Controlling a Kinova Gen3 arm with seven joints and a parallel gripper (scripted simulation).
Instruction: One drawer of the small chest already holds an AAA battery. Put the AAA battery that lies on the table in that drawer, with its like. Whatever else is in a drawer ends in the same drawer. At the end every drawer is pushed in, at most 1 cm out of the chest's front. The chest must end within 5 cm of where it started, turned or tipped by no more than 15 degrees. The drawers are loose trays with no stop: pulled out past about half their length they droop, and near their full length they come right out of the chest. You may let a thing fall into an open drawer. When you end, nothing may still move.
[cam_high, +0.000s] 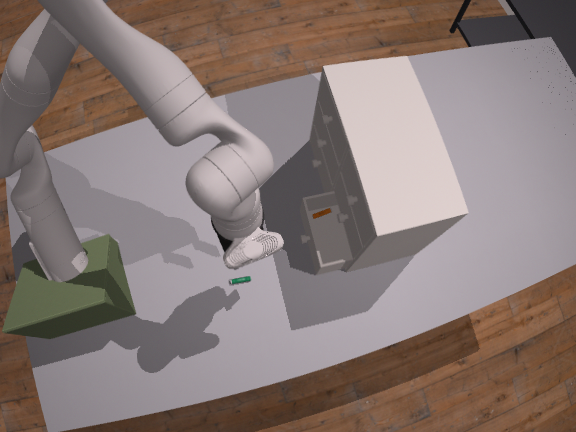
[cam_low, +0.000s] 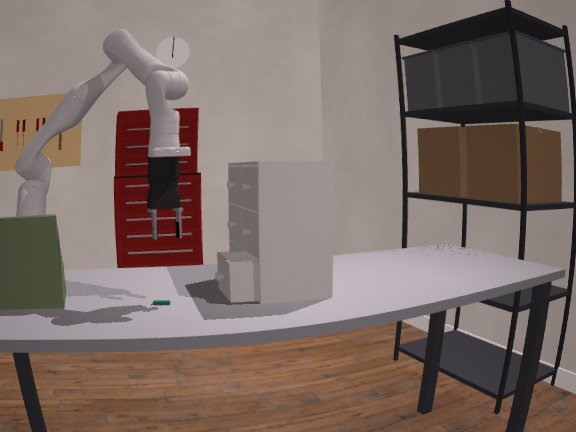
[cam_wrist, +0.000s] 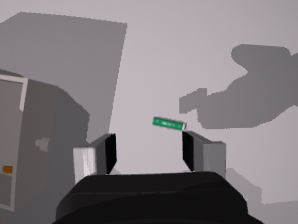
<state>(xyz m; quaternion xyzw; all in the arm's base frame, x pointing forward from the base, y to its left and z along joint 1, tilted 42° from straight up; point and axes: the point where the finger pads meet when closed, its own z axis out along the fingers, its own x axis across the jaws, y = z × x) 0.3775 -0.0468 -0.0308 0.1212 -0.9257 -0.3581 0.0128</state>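
My hand is 160 mm above the green AAA battery, 30 mm past it and 10 mm to the left of it. From my hand the other things lie so: orange battery: 180 mm ahead, 150 mm below, 90 mm to the left.
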